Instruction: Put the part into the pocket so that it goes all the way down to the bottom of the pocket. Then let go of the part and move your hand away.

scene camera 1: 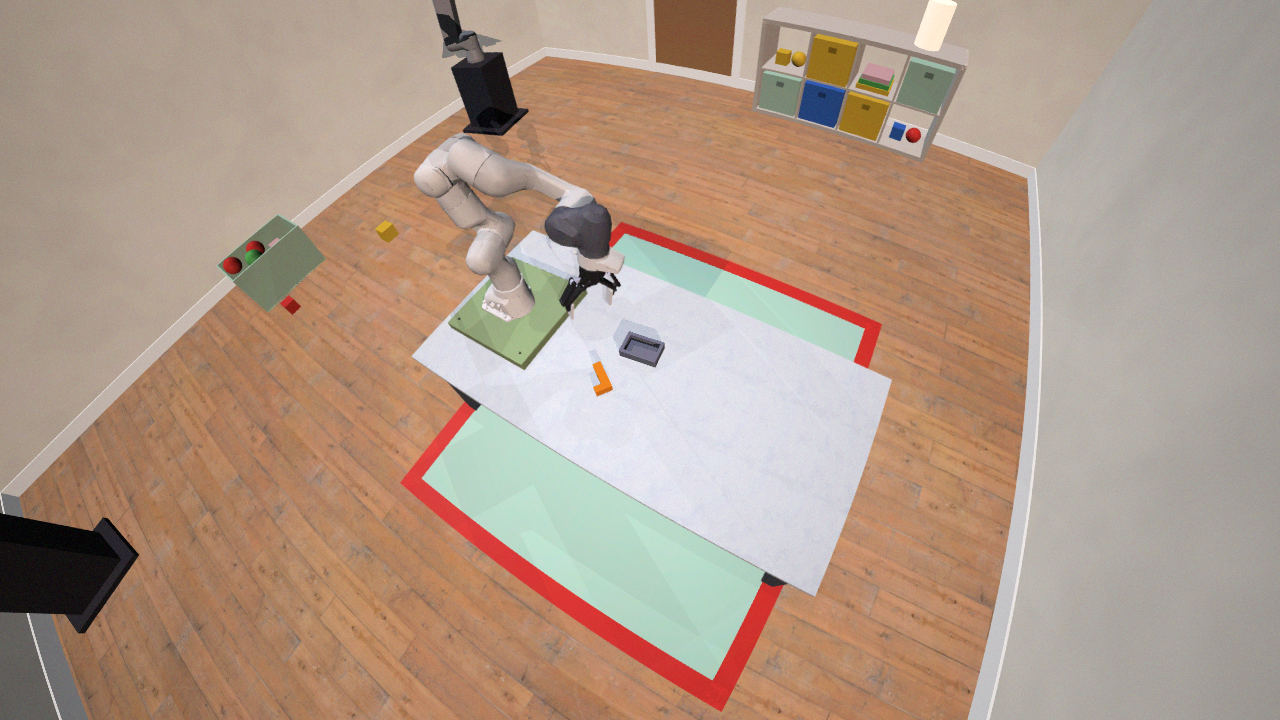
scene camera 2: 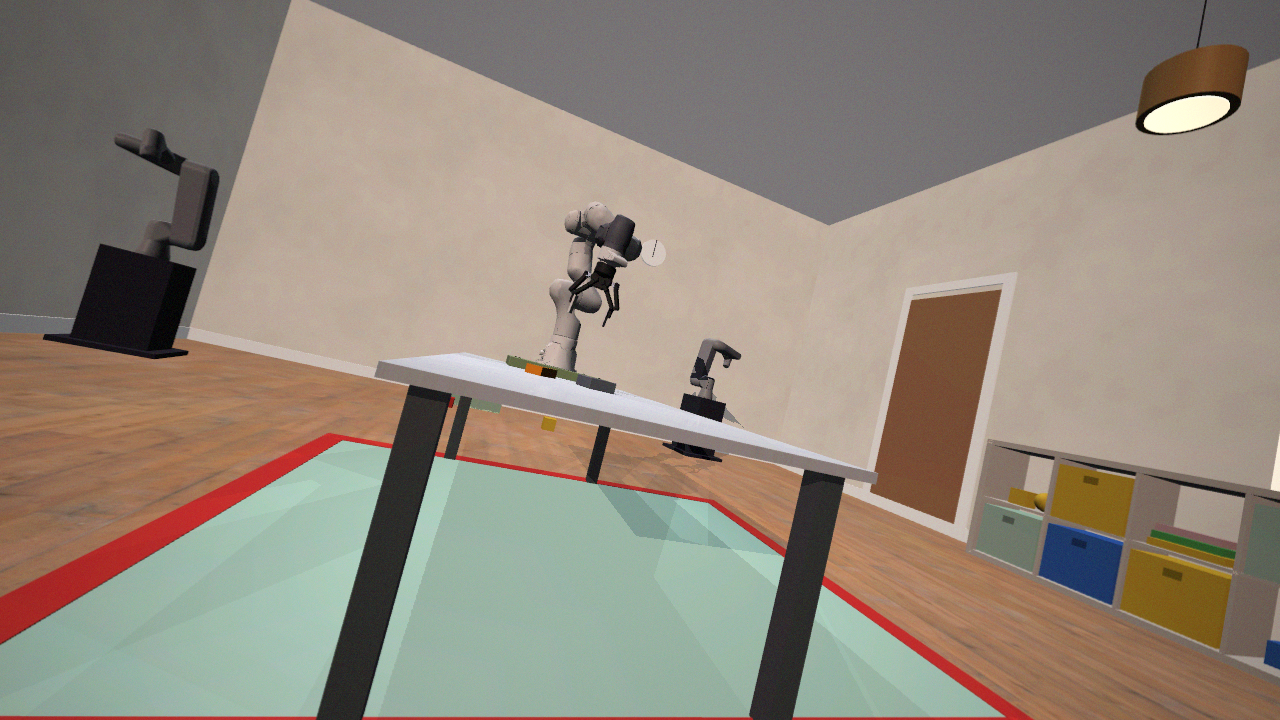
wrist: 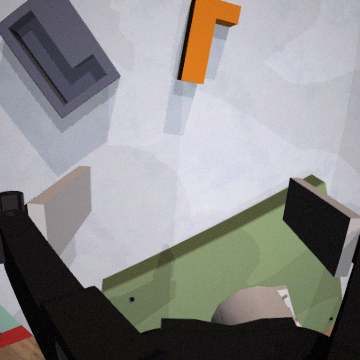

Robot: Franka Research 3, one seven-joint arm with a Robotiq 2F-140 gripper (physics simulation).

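Note:
The orange L-shaped part [scene camera 1: 602, 377] [scene camera 2: 534, 368] [wrist: 199, 45] lies flat on the table, apart from the pocket block. The dark grey block [scene camera 1: 639, 360] [scene camera 2: 595, 384] [wrist: 77, 32] has an L-shaped pocket [wrist: 50, 56] facing up, which is empty; it stands at the upper left in the wrist view. My gripper [scene camera 1: 591, 307] [scene camera 2: 589, 315] [wrist: 190, 194] is open, its fingers wide apart with nothing between them. It hangs above the table near the arm's base plate, well above and to the side of the part and block.
The green base plate [scene camera 1: 523, 349] [scene camera 2: 514, 360] [wrist: 200, 270] carries the arm's base at one end of the white table [scene camera 1: 716, 429] [scene camera 2: 626, 419]. Other robots on black pedestals [scene camera 1: 487, 85] [scene camera 2: 134, 300] and a shelf unit [scene camera 1: 850, 21] stand away from the table.

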